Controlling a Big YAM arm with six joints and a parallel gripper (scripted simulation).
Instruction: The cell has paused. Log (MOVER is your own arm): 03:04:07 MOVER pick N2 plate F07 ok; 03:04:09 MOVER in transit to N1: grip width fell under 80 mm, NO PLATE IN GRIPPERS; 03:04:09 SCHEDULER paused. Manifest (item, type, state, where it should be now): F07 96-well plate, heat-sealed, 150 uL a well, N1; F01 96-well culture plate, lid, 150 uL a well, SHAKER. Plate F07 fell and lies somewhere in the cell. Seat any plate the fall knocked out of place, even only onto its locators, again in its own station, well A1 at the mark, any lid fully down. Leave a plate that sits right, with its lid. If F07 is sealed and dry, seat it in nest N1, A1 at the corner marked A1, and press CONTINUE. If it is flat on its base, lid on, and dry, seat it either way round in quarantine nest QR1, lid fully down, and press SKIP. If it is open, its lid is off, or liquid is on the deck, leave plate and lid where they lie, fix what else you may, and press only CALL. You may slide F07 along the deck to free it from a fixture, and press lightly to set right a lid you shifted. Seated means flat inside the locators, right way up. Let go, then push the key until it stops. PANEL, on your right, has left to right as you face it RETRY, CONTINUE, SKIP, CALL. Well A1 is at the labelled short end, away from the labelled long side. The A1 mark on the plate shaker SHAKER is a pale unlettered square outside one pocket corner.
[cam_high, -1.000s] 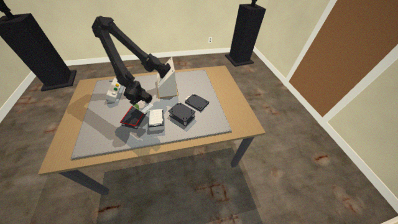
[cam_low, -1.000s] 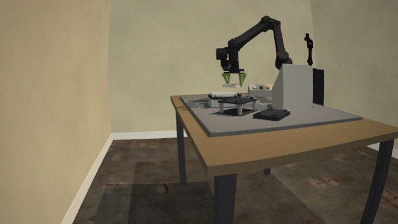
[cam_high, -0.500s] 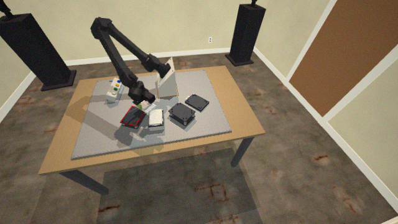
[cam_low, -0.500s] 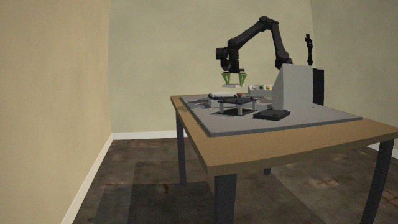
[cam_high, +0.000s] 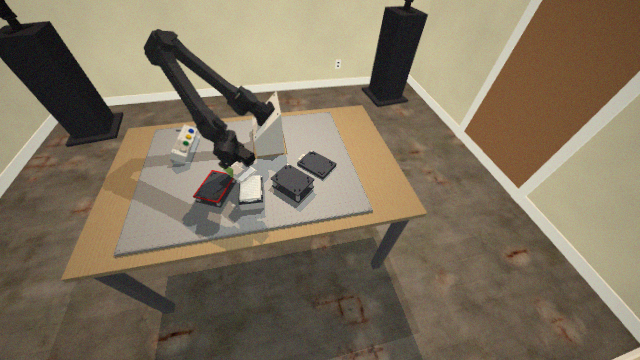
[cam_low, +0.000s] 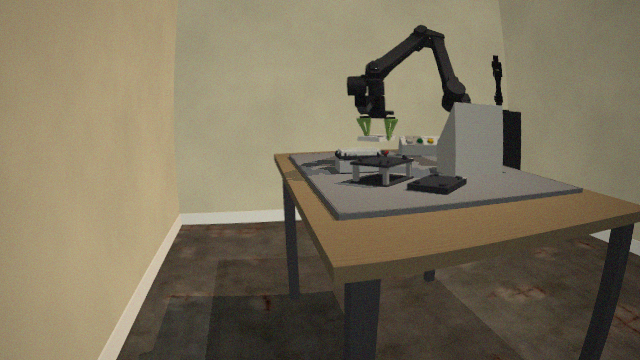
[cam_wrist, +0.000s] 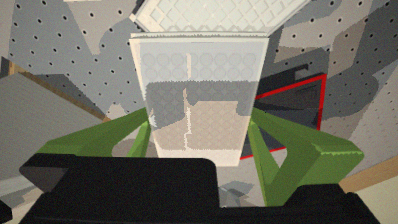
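My gripper is now 12 cm to the left of the red-framed nest and 7 cm above it. Round my hand: green continue key 31 cm behind, 23 cm to the right, 4 cm below; then white plate right at my hand; then white retry key 26 cm behind, 25 cm to the right, 4 cm below.
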